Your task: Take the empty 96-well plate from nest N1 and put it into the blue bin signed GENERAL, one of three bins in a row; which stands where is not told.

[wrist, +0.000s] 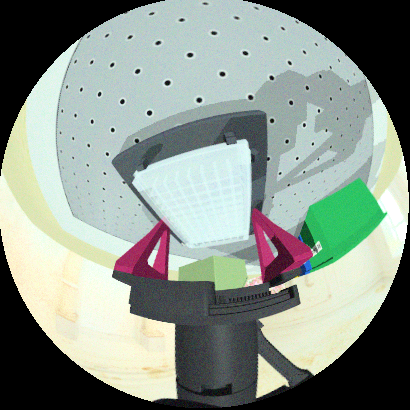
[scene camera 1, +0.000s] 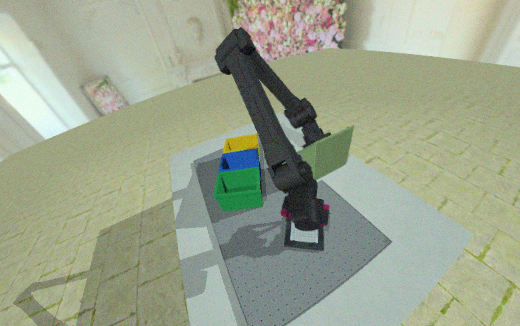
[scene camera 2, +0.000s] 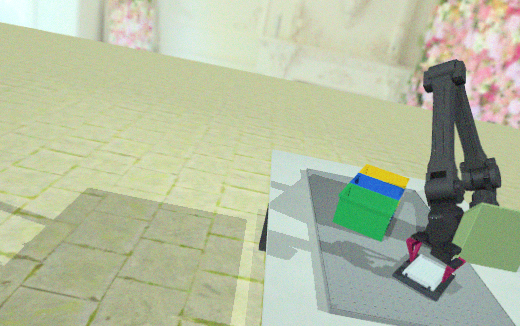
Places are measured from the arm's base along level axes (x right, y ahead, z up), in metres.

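Pixels of known places: gripper, fingertip midpoint: [wrist: 209, 215] [scene camera 2: 426, 271]; arm's base at its link origin: [scene camera 1: 316, 142] [scene camera 2: 484, 217].
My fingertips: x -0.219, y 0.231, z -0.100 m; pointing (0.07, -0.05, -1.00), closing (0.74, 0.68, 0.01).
Ahead of a thing's pixels: the offset from my fingertips to its middle. "spot": to the spot under its first point. Level surfaces: height alone.
The white 96-well plate @(dx -0.009, dy +0.006, dz +0.006 m) [scene camera 1: 304, 236] [scene camera 2: 420, 272] [wrist: 205, 185] sits in a dark nest @(dx -0.009, dy +0.006, dz -0.002 m) [scene camera 1: 305, 246] [scene camera 2: 415, 287] [wrist: 259, 130]; no N1 label can be read. My gripper [scene camera 1: 306, 215] [scene camera 2: 429, 270] [wrist: 209, 215] is open, with nothing held. Its magenta fingers stand wide apart, near the two sides of the plate; in scene camera 1 the wrist hides the fingertips. The blue bin @(dx +0.342, dy +0.089, dz +0.037 m) [scene camera 1: 242, 160] [scene camera 2: 380, 187] stands in the middle of the row, between the green and yellow bins. A sliver of the blue bin shows in the wrist view [wrist: 306, 266]. Its sign cannot be read.
The green bin [scene camera 1: 240, 200] [scene camera 2: 367, 215] [wrist: 345, 220] stands nearest the nest, the yellow bin @(spot: dx +0.509, dy +0.014, dz +0.061 m) [scene camera 1: 242, 141] [scene camera 2: 387, 175] farthest. A pale green block [scene camera 1: 335, 155] [scene camera 2: 492, 237] [wrist: 212, 272] stands by the arm's base. A perforated grey board @(dz -0.013 m) [scene camera 1: 280, 290] [scene camera 2: 350, 295] [wrist: 190, 80] lies beneath.
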